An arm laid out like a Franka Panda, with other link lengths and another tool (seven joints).
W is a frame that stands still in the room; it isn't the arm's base.
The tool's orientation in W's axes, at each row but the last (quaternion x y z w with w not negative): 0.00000 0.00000 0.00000 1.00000; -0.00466 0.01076 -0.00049 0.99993; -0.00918 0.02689 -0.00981 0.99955; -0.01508 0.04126 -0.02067 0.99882
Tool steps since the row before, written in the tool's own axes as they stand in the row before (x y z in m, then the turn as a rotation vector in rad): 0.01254 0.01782 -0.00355 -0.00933 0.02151 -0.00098; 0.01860 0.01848 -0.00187 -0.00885 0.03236 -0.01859; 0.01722 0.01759 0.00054 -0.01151 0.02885 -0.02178; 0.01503 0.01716 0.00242 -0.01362 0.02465 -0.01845
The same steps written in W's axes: 0.01254 0.01782 -0.00355 -0.00933 0.02151 -0.00098; 0.01857 0.01844 -0.00244 -0.00922 0.03220 -0.01870; 0.01756 0.01725 -0.00072 -0.01211 0.02868 -0.02167; 0.01585 0.01657 0.00064 -0.01411 0.02467 -0.01805
